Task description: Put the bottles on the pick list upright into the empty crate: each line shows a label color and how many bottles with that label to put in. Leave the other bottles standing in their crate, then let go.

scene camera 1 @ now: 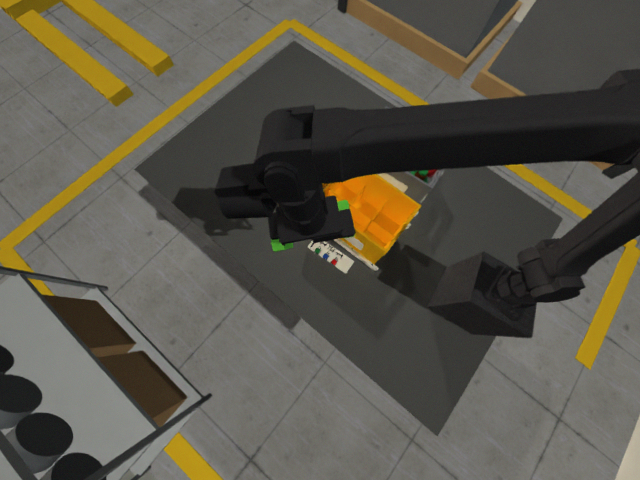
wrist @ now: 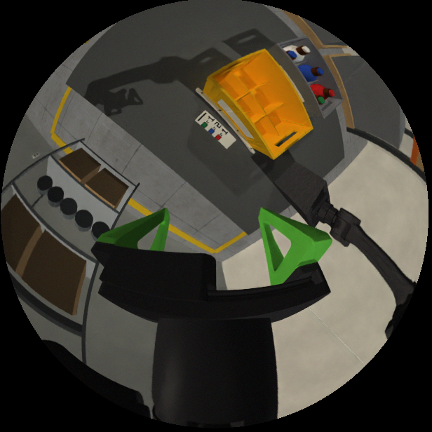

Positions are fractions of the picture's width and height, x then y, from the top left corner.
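I can see my gripper in scene camera 1 (0.49, 0.50), and my gripper is visible to me in the wrist view (0.49, 0.49) as well.
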